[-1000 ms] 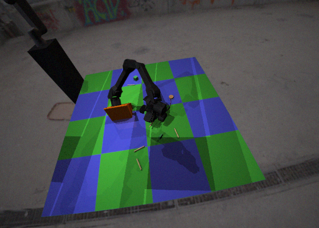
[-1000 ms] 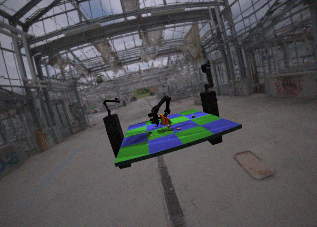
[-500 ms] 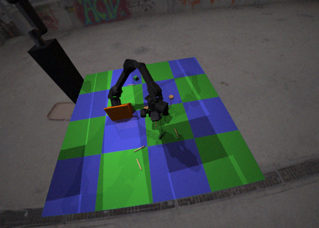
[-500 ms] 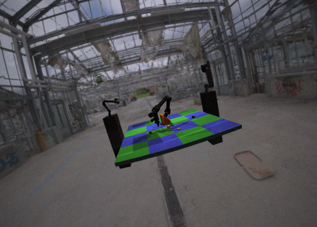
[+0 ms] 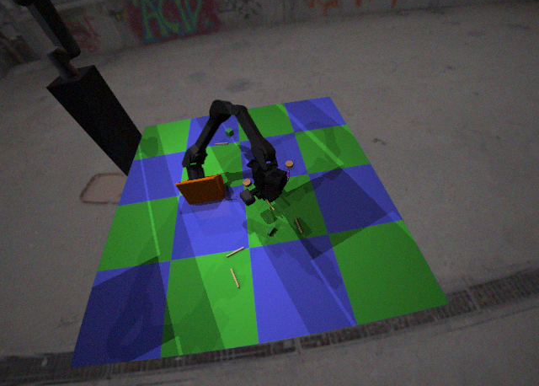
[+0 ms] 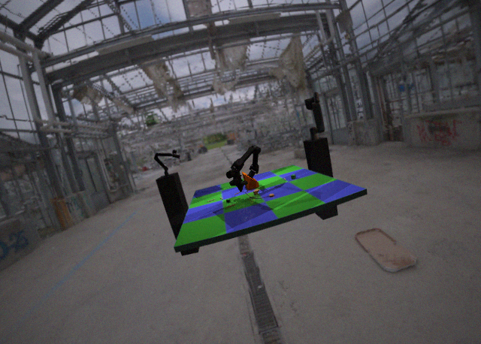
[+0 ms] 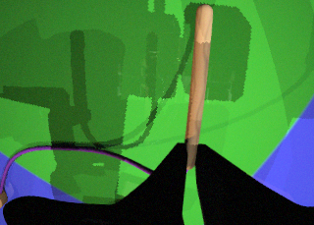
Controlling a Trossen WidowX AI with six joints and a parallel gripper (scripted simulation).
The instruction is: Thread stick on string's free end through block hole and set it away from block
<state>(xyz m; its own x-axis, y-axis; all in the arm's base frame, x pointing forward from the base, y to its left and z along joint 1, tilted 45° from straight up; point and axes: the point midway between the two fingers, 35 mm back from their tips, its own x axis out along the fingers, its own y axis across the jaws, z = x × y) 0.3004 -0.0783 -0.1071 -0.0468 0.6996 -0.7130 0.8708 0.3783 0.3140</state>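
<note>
My gripper tip is 20 mm past the wooden block, 120 mm to the right of it and 40 mm above it. Round my gripper tip: thin wooden stick: 10 mm ahead, 10 mm to the right; then round wooden button: 140 mm ahead, 230 mm to the left, 50 mm below; then purple string: right at my gripper tip.
</note>
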